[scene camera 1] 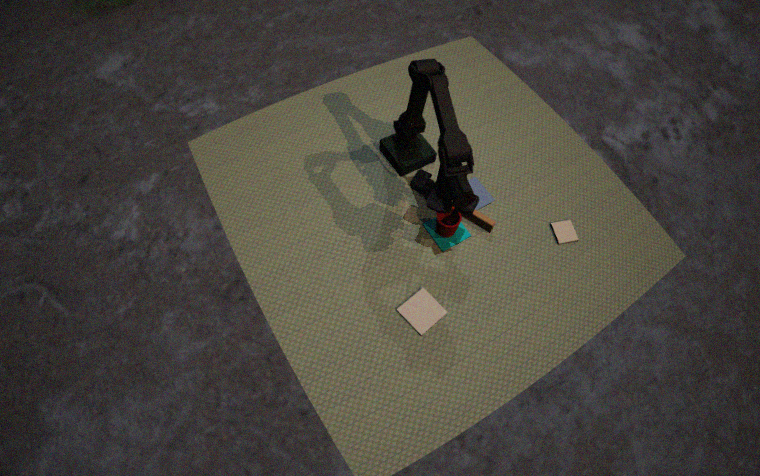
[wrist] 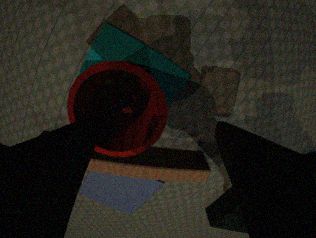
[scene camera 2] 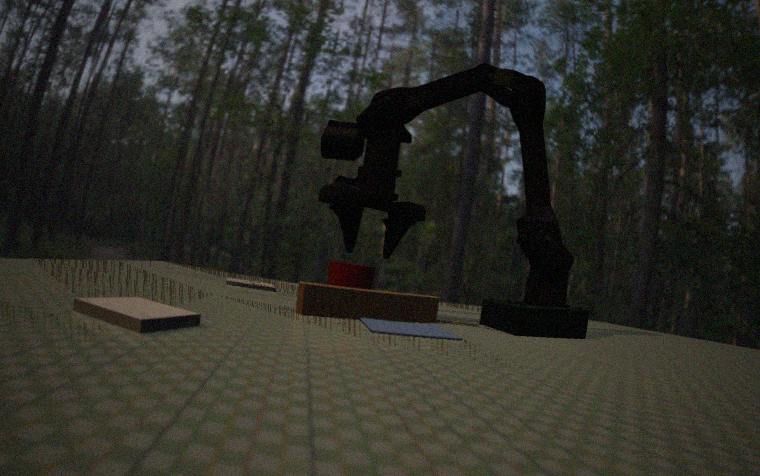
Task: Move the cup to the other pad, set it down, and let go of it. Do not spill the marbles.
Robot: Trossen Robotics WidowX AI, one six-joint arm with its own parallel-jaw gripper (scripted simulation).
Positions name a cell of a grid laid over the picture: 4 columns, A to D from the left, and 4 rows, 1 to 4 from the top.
Labels:
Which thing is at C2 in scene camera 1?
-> My gripper.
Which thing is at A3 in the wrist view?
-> My gripper.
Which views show my gripper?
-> Scene camera 1, the wrist view and scene camera 2: all of them.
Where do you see a blue-grey pad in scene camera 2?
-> At C3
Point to a blue-grey pad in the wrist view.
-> B4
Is my gripper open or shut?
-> Open.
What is my gripper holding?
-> Nothing.

